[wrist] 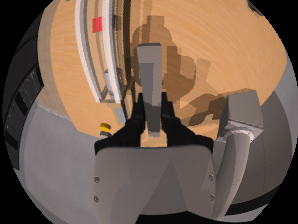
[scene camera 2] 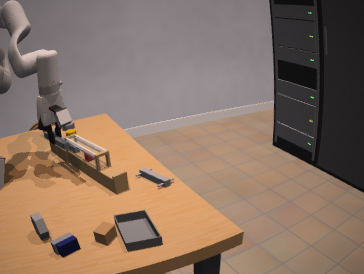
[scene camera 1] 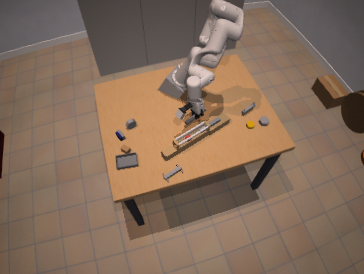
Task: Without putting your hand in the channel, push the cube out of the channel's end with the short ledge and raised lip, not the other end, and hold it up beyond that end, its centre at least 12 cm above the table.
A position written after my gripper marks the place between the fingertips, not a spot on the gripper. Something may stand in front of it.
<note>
In view: my gripper (scene camera 2: 55,141), a grey tray (scene camera 2: 137,226) and a grey stick (wrist: 149,54).
My gripper also shows in the wrist view (wrist: 152,100). The wrist view does not show the grey tray: it is out of frame.
</note>
